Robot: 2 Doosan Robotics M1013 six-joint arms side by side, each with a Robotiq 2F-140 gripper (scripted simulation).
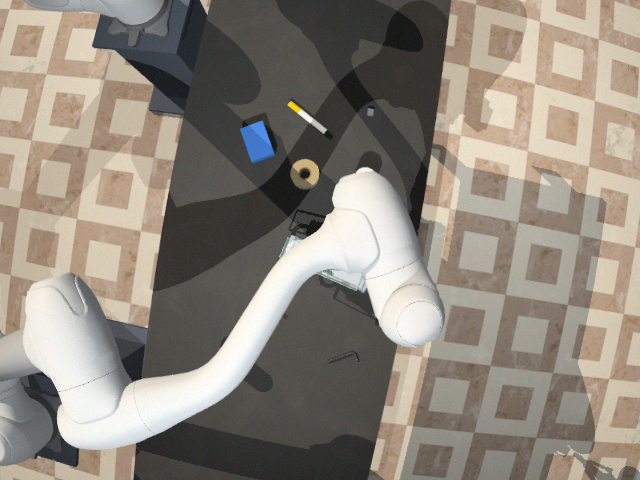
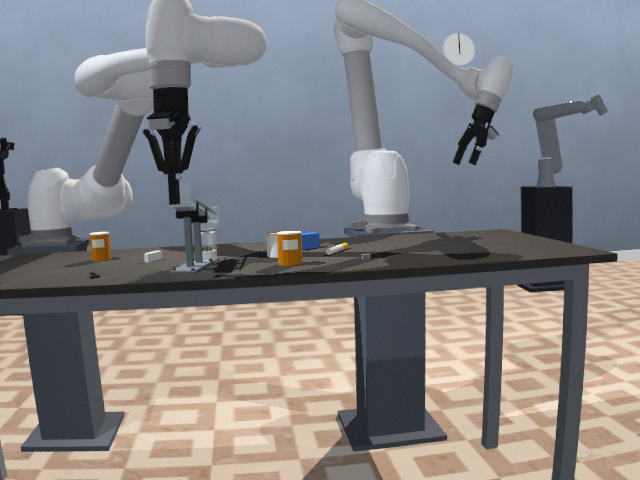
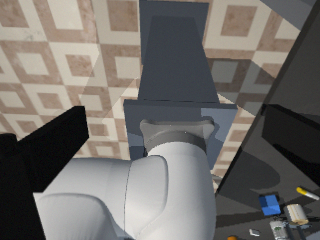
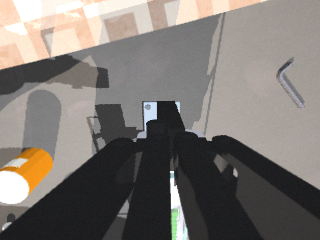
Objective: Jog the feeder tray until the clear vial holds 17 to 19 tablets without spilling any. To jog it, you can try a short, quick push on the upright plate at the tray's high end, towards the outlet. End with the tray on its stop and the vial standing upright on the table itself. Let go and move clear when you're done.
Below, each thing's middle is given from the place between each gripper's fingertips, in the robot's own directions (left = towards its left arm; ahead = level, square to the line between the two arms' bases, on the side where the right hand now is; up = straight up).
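Labels:
My left gripper (image 2: 463, 163): 610 mm to the left of the blue box (image 1: 255, 136), 500 mm short of it, 210 mm above it. Right hand: 170 mm above the box, 260 mm to the right of it, 390 mm past it.

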